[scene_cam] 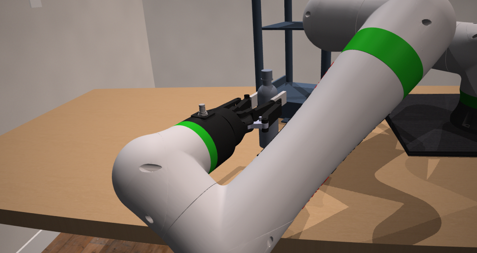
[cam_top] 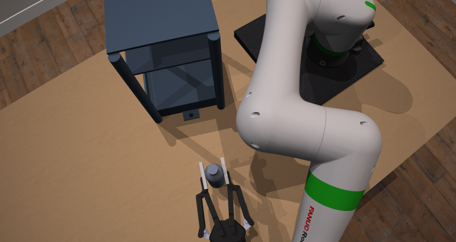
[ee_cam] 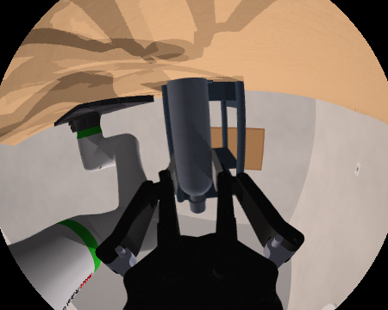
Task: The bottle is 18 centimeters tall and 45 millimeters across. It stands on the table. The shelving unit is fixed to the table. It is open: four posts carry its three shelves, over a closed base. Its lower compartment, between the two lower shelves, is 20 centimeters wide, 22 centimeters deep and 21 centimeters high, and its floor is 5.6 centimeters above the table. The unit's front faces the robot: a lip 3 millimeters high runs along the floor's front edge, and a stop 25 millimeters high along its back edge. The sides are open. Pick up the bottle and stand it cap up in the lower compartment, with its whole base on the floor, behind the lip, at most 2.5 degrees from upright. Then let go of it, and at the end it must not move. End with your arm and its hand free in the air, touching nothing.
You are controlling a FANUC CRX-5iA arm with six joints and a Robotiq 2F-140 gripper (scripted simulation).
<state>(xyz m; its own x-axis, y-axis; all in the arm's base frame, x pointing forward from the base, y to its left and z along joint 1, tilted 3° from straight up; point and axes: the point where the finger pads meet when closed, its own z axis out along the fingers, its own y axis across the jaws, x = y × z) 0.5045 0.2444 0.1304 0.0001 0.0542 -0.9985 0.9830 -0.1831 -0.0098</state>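
Now: hand 20 mm past the shelving unit, 340 mm to the left of it and 50 mm below it. Round my hand: grey bottle right at my hand.
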